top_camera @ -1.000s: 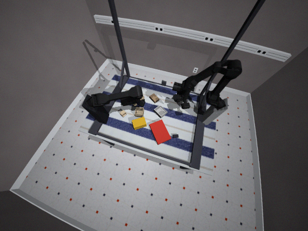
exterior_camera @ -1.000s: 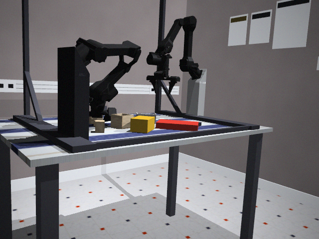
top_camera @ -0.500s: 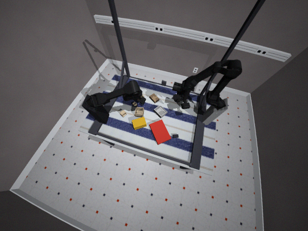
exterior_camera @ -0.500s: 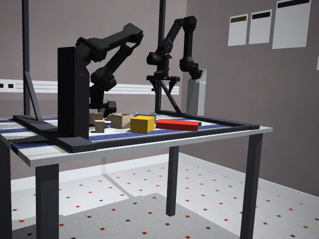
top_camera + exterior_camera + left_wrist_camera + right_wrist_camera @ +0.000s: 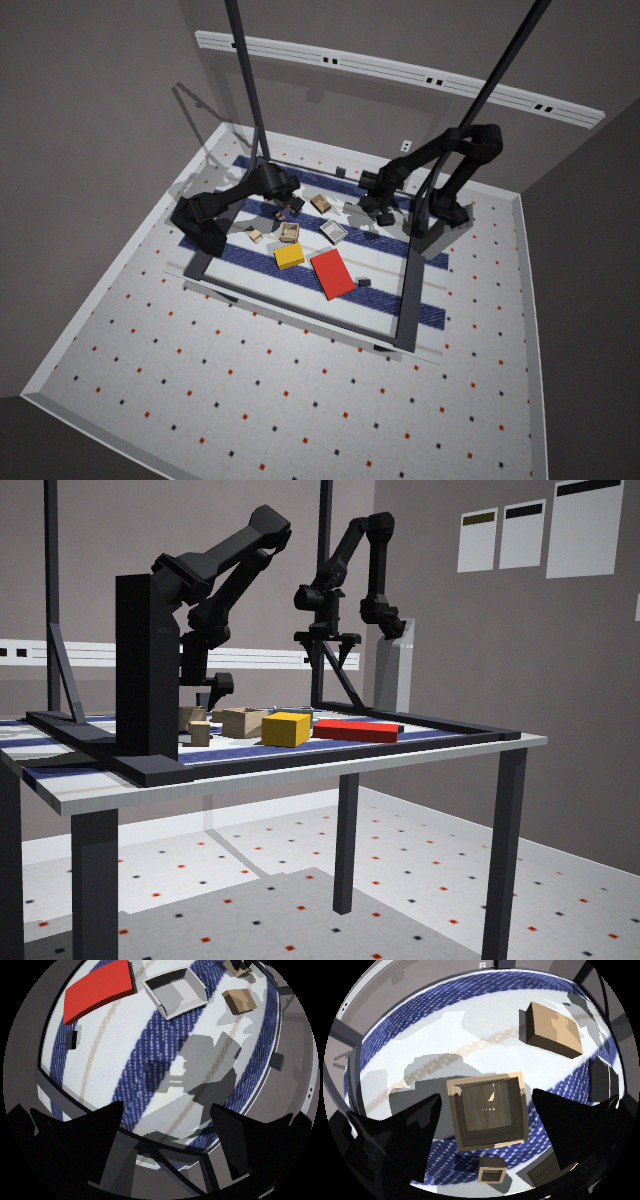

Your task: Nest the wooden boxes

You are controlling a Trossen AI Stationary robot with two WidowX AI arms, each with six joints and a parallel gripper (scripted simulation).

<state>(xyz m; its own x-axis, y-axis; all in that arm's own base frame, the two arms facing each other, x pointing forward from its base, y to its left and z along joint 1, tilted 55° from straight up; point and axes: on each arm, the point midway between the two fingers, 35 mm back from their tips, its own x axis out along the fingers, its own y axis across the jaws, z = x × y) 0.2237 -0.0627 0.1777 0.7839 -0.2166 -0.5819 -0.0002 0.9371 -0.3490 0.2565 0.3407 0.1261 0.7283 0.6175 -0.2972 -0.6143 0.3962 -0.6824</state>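
The medium wooden box is 50 mm below my right hand. Also, from my right hand: white box (150 mm ahead, 210 mm to the left, 40 mm below); then tiny wooden box (70 mm ahead, 50 mm to the right, 60 mm below); then brown block (10 mm behind, 150 mm to the left, 50 mm below).
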